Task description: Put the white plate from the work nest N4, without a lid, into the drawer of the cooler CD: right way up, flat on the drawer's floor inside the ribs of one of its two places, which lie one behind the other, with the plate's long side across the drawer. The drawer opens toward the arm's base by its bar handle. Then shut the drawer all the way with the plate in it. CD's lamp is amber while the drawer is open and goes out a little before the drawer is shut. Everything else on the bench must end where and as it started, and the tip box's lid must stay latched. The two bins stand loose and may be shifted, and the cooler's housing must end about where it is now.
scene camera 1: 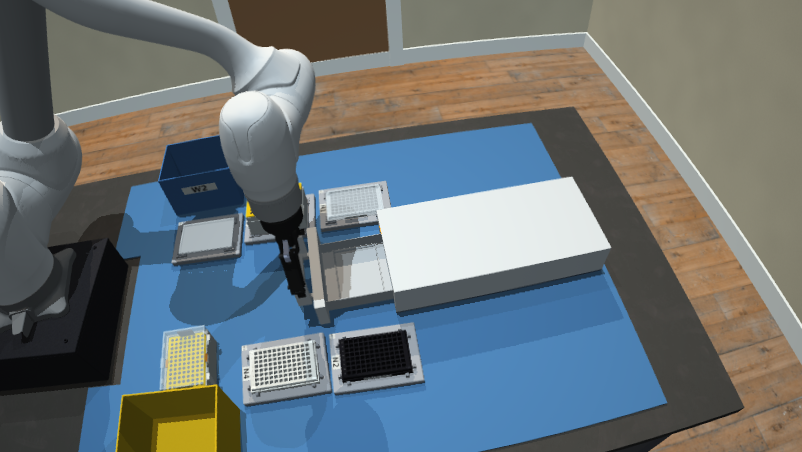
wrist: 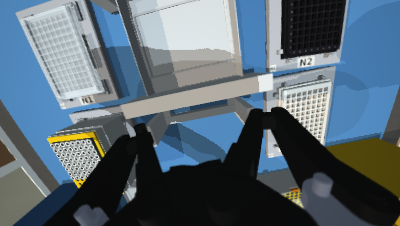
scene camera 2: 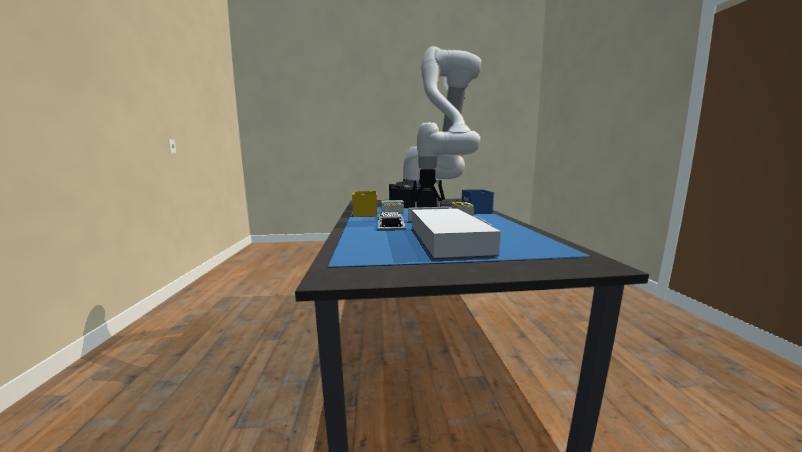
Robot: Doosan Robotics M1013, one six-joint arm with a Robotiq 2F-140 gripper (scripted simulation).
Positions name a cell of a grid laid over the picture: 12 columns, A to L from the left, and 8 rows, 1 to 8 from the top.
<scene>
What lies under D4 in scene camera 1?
A blue bin.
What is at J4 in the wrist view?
A white plate.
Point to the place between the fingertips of my gripper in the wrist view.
At F4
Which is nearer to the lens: the black plate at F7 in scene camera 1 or the clear plate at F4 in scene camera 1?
The black plate.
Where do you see a white cooler CD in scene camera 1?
At G5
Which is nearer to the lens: the white plate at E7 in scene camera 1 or the clear plate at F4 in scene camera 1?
The white plate.
</scene>
